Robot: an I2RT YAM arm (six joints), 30 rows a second.
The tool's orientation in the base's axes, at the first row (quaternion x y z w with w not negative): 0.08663, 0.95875, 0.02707, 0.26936
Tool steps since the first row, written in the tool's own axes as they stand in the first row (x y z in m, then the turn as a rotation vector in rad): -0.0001, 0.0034, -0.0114, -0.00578, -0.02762, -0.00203; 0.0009, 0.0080, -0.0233, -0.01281, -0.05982, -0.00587; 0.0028, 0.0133, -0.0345, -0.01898, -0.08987, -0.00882; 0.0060, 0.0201, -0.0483, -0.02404, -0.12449, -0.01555; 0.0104, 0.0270, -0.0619, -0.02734, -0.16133, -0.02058; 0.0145, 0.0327, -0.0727, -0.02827, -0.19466, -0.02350
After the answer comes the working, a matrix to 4 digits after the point.
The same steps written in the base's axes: -0.0053, 0.0033, 0.0101, -0.00039, -0.02822, 0.00197; -0.0117, 0.0079, 0.0202, -0.00137, -0.06118, 0.00567; -0.0183, 0.0134, 0.0293, -0.00227, -0.09187, 0.00838; -0.0272, 0.0206, 0.0401, -0.00678, -0.12686, 0.01330; -0.0369, 0.0281, 0.0502, -0.01221, -0.16372, 0.01565; -0.0451, 0.0344, 0.0578, -0.01800, -0.19668, 0.01534
The tool's axes in the first row as the columns of a matrix, in the base's axes (rounded; the answer above uses it unrounded):
-0.8399, 0.1515, 0.5212
0.1807, 0.9835, 0.0052
-0.5118, 0.0986, -0.8534

